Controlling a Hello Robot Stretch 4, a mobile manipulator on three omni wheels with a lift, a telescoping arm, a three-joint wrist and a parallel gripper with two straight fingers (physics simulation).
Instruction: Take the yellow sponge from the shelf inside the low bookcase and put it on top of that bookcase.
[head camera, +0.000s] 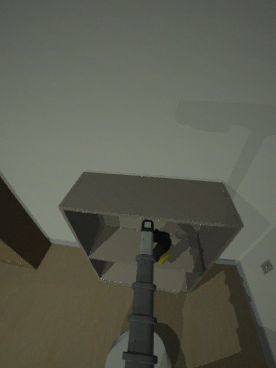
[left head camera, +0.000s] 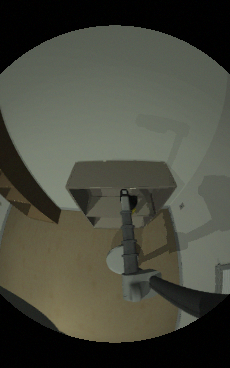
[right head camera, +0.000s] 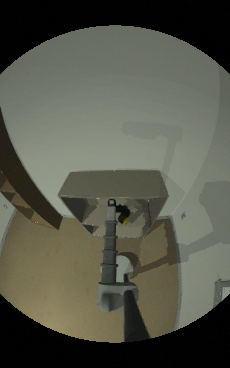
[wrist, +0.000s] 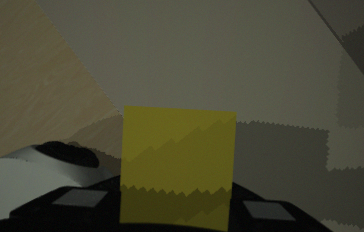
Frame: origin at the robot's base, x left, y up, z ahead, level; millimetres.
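Seen in the pictures: gripper, fingertip midpoint: (head camera: 160, 257) (right head camera: 123, 220) (wrist: 176, 189); robot's base, link origin: (left head camera: 121, 258) (right head camera: 117, 268).
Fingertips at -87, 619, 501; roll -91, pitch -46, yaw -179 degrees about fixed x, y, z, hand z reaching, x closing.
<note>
Offsets run from my fingertips to a thing's middle, as dx, dy, dz. "*": to the spot under its first point. Level surfaces: height alone.
The yellow sponge {+8, +23, +8} (head camera: 163, 258) (left head camera: 133, 210) (right head camera: 126, 220) (wrist: 177, 155) is a square block between the two black fingers. My gripper (head camera: 160, 250) (left head camera: 133, 206) (right head camera: 123, 215) (wrist: 176, 189) is shut on it, with a finger against each side in the wrist view. Both are in the open front of the low grey bookcase {* +81, +414, +95} (head camera: 150, 197) (left head camera: 120, 175) (right head camera: 112, 183), below its top board and right of the arm's end. The shelf {dy -98} (head camera: 117, 247) (wrist: 190, 60) shows behind the sponge, with shadows on it. The gap between sponge and shelf is hard to judge.
The arm (head camera: 143, 300) reaches over the bookcase's front, its end near the top board's front edge. The bookcase's side walls stand left and right of the gripper. A pale wall (head camera: 125, 75) is behind. A brown shelf unit (head camera: 17, 227) (right head camera: 25, 175) stands at the left.
</note>
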